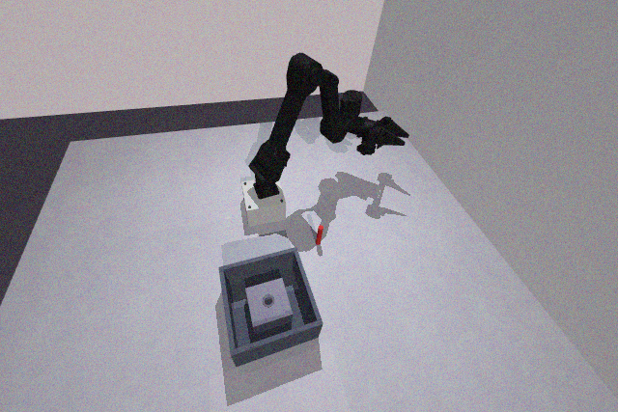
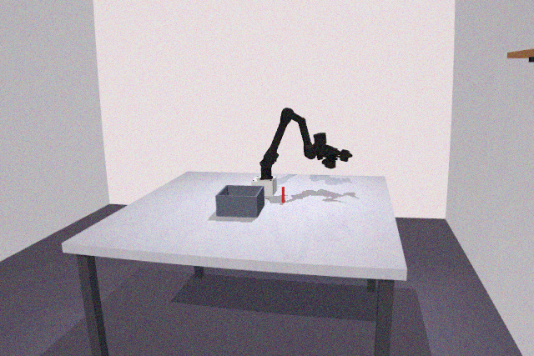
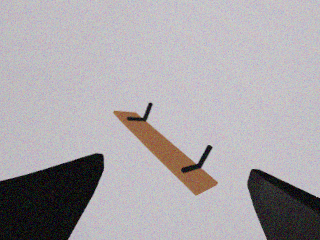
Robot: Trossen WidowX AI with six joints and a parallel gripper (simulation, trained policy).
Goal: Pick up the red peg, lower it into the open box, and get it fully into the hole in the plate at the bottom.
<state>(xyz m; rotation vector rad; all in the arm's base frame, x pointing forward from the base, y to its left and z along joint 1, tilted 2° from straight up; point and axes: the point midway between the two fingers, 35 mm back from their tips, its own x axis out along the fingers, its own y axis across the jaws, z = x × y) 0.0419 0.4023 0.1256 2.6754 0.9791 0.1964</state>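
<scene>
Right now the red peg is 12 cm ahead of my gripper tip, 32 cm to the right of it and 18 cm below it. The rest, counted from my gripper tip: light plate (25 cm ahead, 51 cm to the right, 17 cm below); grey box (25 cm ahead, 51 cm to the right, 19 cm below).
</scene>
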